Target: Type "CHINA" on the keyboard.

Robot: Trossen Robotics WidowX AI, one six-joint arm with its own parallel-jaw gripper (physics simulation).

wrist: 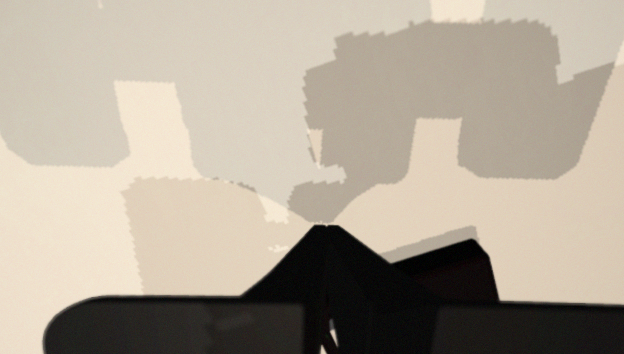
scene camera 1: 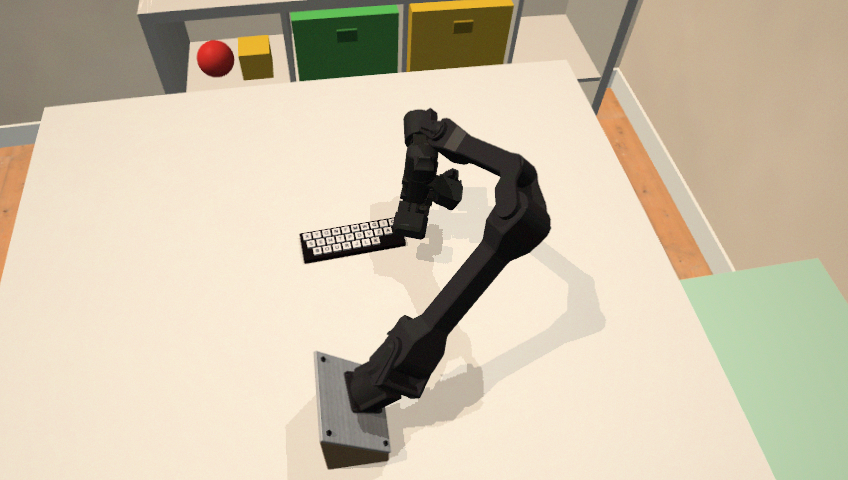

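Where they show: gripper, fingertip midpoint: (wrist: 325, 237); arm's base at its link origin: (scene camera 1: 362, 392).
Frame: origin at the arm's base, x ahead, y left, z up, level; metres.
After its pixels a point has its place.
Note:
The small black keyboard (scene camera 1: 349, 243) @(x 0.331, y -0.040, z -0.064 m) (wrist: 462, 272) @(x 0.323, y -0.146, z -0.069 m) with white letter keys lies flat on the table. In the scene view its right end and the key at the end of its top row are partly covered by my gripper. In the wrist view a dark corner of it shows behind the right finger, with no letters visible. My gripper (scene camera 1: 410, 230) @(x 0.362, y -0.175, z -0.071 m) (wrist: 325, 237) @(x 0.362, y -0.175, z -0.071 m) is shut and empty, pointing down at the keyboard's right end. In the wrist view its joined tips show against shadowed table, beside the keyboard's corner. Their height above the table is hard to tell.
The pale table (scene camera 1: 178, 297) @(x 0.292, y 0.291, z -0.080 m) carries my arm's grey base plate (scene camera 1: 342, 410) @(x -0.033, y 0.036, z 0.033 m) at the front. Behind it, a shelf unit (scene camera 1: 159, 56) holds a red ball (scene camera 1: 215, 58), a yellow block (scene camera 1: 255, 59), a green box (scene camera 1: 346, 50) and a yellow box (scene camera 1: 461, 44). A green surface (scene camera 1: 779, 339) is at right.

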